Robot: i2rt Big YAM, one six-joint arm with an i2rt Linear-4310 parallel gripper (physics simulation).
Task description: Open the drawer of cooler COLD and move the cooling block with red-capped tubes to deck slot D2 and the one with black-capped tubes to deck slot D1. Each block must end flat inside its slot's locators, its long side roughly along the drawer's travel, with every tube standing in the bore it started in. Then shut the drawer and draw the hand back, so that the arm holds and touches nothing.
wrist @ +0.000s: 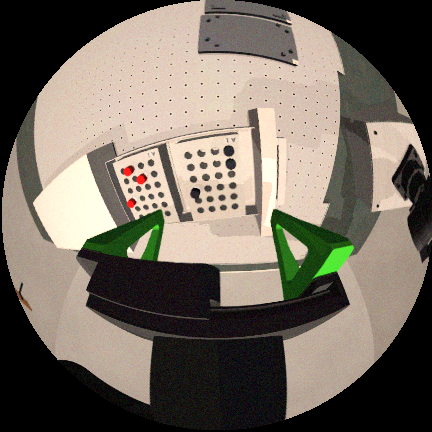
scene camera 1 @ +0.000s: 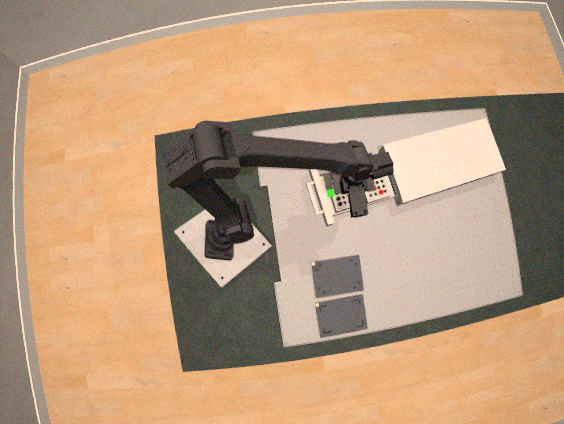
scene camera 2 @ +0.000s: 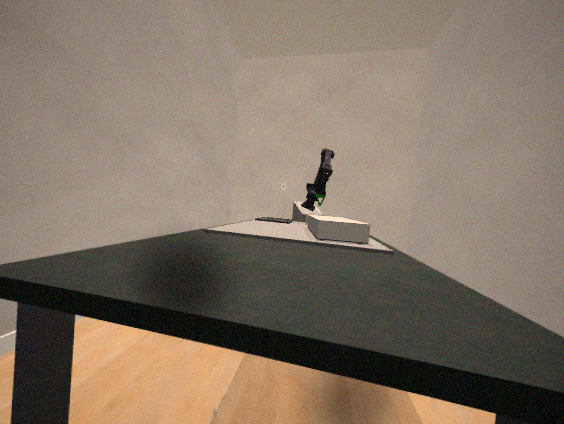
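Where they show: gripper, fingertip midpoint: (wrist: 216, 214) (scene camera 2: 319, 205); arm's base, link origin: (wrist: 408, 171) (scene camera 1: 218, 241) (scene camera 2: 308, 206).
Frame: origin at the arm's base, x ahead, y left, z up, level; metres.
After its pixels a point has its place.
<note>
The drawer (scene camera 1: 327, 212) {x 0.325, y 0.125, z -0.061 m} (wrist: 268, 175) {x 0.307, y 0.173, z -0.061 m} stands open from the white cooler (scene camera 1: 445, 160) {x 0.727, y 0.340, z -0.047 m} (scene camera 2: 340, 230) {x 0.947, y 0.423, z -0.082 m} (wrist: 67, 200) {x 0.661, y 0.278, z -0.048 m}; its label does not show. The block with black-capped tubes (scene camera 1: 342, 202) (wrist: 245, 175) lies nearest the drawer front. The block with red-capped tubes (scene camera 1: 378, 192) {x 0.493, y 0.209, z -0.079 m} (wrist: 146, 185) {x 0.474, y 0.239, z -0.087 m} lies deeper, beside the cooler. Each shows several bores and several caps. My gripper (scene camera 1: 353, 191) {x 0.369, y 0.195, z 0.016 m} (scene camera 2: 320, 199) {x 0.369, y 0.195, z 0.016 m} (wrist: 216, 214) {x 0.369, y 0.195, z 0.016 m} is wide open and empty, above the drawer; in the wrist view its fingertips flank the black-capped block's near edge. The hand hides parts of both blocks in scene camera 1.
Two dark slot plates lie on the pegboard deck (scene camera 1: 425, 250) {x 0.690, y 0.032, z -0.131 m}: one with round pegs (scene camera 1: 337, 276) {x 0.381, y -0.076, z -0.119 m} (wrist: 247, 37) {x 0.382, y -0.056, z -0.119 m}, one with corner brackets (scene camera 1: 341, 316) {x 0.407, y -0.209, z -0.120 m}. I cannot tell which is D1 or D2. The drawer handle (scene camera 1: 310, 197) {x 0.268, y 0.173, z -0.087 m} (wrist: 282, 170) {x 0.278, y 0.165, z -0.086 m} sticks out toward the arm's base plate (scene camera 1: 195, 245) {x -0.063, y -0.022, z 0.034 m}.
</note>
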